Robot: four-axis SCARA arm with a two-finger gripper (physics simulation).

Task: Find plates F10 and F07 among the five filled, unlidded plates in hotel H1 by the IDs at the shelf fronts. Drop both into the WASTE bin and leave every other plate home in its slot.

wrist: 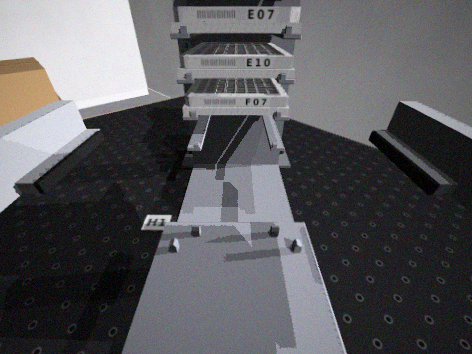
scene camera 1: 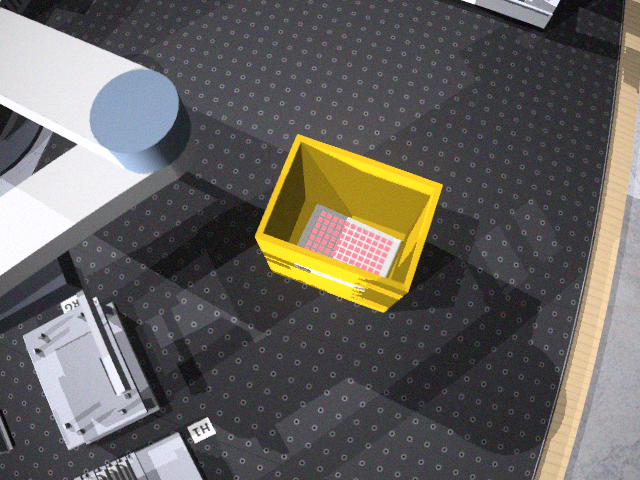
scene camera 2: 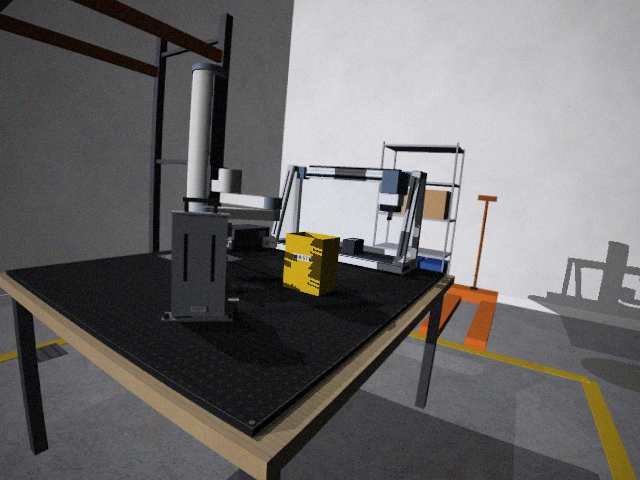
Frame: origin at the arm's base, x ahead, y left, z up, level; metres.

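Seen in the pictures: gripper, fingertip midpoint: [wrist: 236, 119] [scene camera 1: 61, 423].
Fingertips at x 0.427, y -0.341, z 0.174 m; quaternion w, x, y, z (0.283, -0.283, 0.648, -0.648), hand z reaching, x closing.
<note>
Pixels of each thing's middle, then the offset from my fingertips to it. "*": a spot on its surface instead.
- Hotel H1, body centre: [wrist: 236, 65] [scene camera 2: 200, 255] dx +0.123, dy -0.115, dz -0.001 m
- plate E10, body centre: [wrist: 236, 55] dx +0.094, dy -0.087, dz +0.013 m
- plate E07, body centre: [wrist: 236, 20] dx +0.094, dy -0.087, dz +0.041 m
- yellow WASTE bin, body centre: [scene camera 1: 346, 234] [scene camera 2: 311, 262] dx +0.219, dy +0.315, dz -0.061 m
- plate with pink wells, body centre: [scene camera 1: 346, 249] dx +0.224, dy +0.317, dz -0.148 m
- pegged grey platform, body centre: [wrist: 234, 342] [scene camera 1: 89, 373] dx -0.043, dy +0.041, dz -0.126 m
- H1 label, surface spot: [wrist: 156, 222] [scene camera 1: 201, 429] * dx +0.120, dy +0.023, dz -0.161 m
My gripper [wrist: 236, 119] is open and empty, its fingers wide apart either side of the lower hotel in the wrist view. Hotel H1 [scene camera 2: 199, 302] shows its grey back in scene camera 2. In the wrist view, plate F07 [wrist: 237, 101] sits in a low slot, with plate E10 [wrist: 237, 62] above it and plate E07 [wrist: 235, 14] higher. The slot below F07 is empty. Higher slots are out of the wrist view. The yellow WASTE bin [scene camera 1: 330, 284] [scene camera 2: 302, 271] holds a plate with pink wells [scene camera 1: 364, 245] on its floor; its ID cannot be read.
A pegged grey platform [wrist: 215, 300] lies in front of the hotel, beside the H1 label [wrist: 156, 222] [scene camera 1: 201, 429]. A pegged platform [scene camera 1: 72, 382] by the RG label lies left of the bin in scene camera 1. A gantry frame [scene camera 2: 356, 174] stands behind the bin.
</note>
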